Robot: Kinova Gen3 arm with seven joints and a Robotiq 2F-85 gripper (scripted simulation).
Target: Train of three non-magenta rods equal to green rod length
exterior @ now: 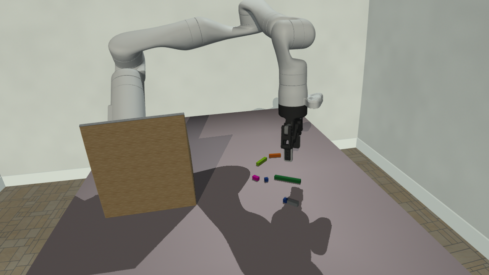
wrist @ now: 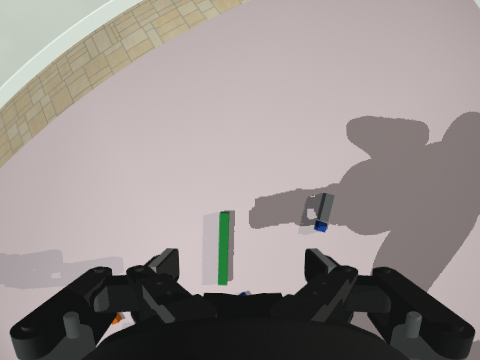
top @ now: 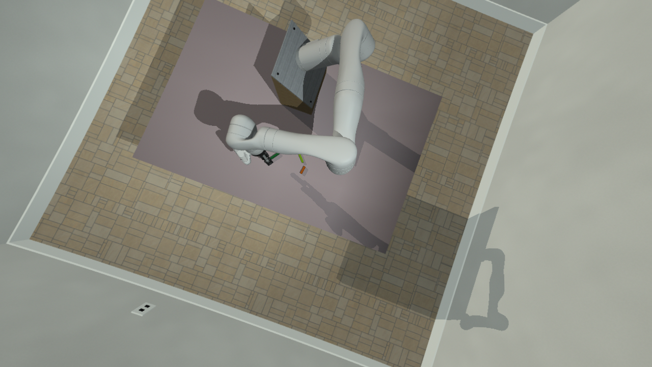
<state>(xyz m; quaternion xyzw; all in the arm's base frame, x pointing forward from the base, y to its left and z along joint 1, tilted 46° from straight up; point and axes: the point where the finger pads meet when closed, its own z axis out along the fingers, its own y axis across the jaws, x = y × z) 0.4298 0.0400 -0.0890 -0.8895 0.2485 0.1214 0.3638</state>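
The orange rod lies 190 mm to the left of my hand and 100 mm below it. From my hand the other things lie so: magenta rod 100 mm behind, 60 mm to the left, 100 mm below; grey rod 30 mm behind, 90 mm to the right, 100 mm below; green rod 10 mm behind, 20 mm to the left, 100 mm below.
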